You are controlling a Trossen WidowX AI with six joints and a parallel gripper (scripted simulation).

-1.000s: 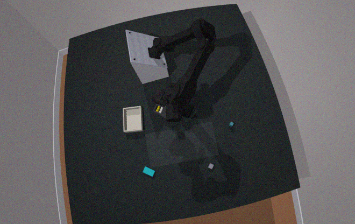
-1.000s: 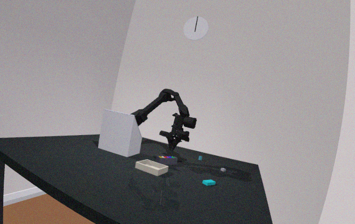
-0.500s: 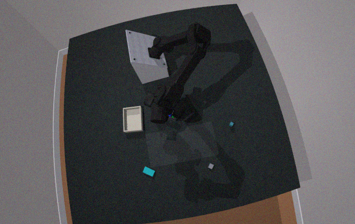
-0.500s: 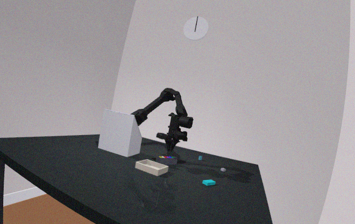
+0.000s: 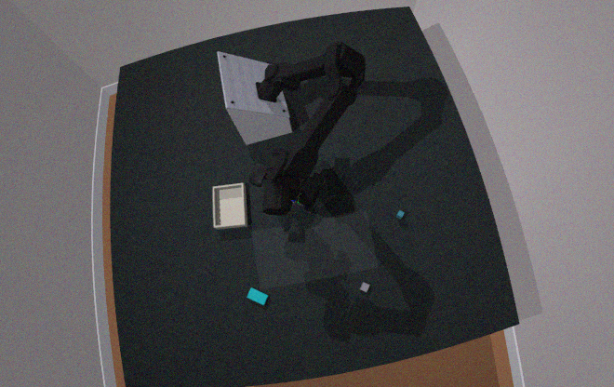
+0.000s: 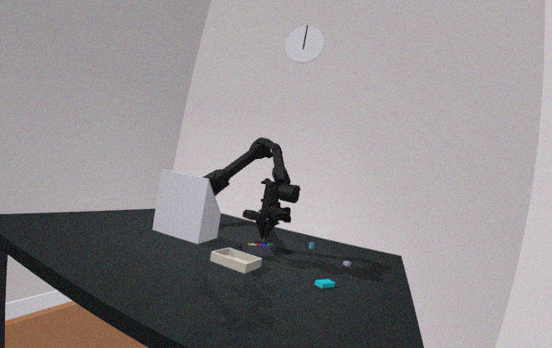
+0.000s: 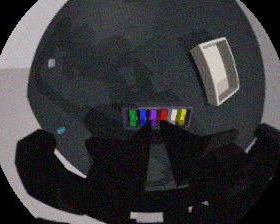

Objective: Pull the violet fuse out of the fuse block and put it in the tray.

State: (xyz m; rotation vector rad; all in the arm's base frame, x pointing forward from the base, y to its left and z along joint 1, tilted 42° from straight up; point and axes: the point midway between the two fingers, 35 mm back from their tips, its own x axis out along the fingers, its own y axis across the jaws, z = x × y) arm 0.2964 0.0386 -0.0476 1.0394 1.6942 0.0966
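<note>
My gripper tip is 40 mm above the violet fuse. The rest, counted from my gripper tip: cream tray: 190 mm to the right, 60 mm below, 20 mm behind; cyan block: 270 mm ahead, 160 mm to the right, 50 mm below; cyan cube: 310 mm to the left, 130 mm ahead, 50 mm below.
</note>
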